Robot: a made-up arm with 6 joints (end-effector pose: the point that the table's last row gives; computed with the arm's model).
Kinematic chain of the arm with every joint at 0, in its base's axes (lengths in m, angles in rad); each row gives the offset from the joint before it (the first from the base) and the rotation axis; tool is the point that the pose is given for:
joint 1: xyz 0 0 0.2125 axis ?
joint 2: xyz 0 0.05 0 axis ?
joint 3: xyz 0 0 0.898 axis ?
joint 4: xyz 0 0 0.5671 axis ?
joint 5: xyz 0 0 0 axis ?
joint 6: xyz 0 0 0.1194 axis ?
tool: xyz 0 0 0
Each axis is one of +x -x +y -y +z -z.
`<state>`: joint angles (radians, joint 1 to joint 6).
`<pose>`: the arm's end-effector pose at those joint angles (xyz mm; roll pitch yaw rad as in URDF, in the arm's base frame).
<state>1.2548 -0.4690 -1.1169 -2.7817 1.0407 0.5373</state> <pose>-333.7 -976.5 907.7 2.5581 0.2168 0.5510</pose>
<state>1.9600 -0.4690 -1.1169 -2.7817 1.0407 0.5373</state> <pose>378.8 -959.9 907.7 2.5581 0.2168 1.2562</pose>
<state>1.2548 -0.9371 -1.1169 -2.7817 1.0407 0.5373</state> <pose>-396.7 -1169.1 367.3 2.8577 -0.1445 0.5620</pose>
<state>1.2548 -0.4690 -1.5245 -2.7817 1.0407 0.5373</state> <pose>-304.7 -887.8 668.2 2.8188 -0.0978 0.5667</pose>
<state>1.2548 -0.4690 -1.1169 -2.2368 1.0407 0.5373</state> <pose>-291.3 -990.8 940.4 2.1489 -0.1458 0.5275</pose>
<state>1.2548 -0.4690 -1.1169 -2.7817 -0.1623 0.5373</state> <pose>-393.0 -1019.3 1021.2 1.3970 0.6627 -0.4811</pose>
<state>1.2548 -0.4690 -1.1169 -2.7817 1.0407 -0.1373</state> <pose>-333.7 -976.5 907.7 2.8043 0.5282 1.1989</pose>
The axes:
joint 1: +z
joint 2: +y
joint 3: +y
joint 4: +z
joint 5: +y
joint 6: +z

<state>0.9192 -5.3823 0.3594 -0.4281 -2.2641 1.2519</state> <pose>624.8 964.4 999.6 -1.0759 0.1285 2.1886</pose>
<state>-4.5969 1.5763 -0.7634 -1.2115 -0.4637 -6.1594</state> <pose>-257.7 1353.8 684.4 -0.7539 0.0055 0.7796</pose>
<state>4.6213 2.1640 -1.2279 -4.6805 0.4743 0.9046</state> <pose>-12.9 -1289.9 111.1 0.9091 -0.5001 0.8392</pose>
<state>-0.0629 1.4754 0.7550 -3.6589 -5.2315 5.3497</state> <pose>1447.6 10.3 -14.6 1.2675 -0.2067 2.0377</pose>
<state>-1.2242 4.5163 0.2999 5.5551 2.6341 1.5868</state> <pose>-443.3 1260.9 128.6 1.1968 -0.7382 0.2623</pose>
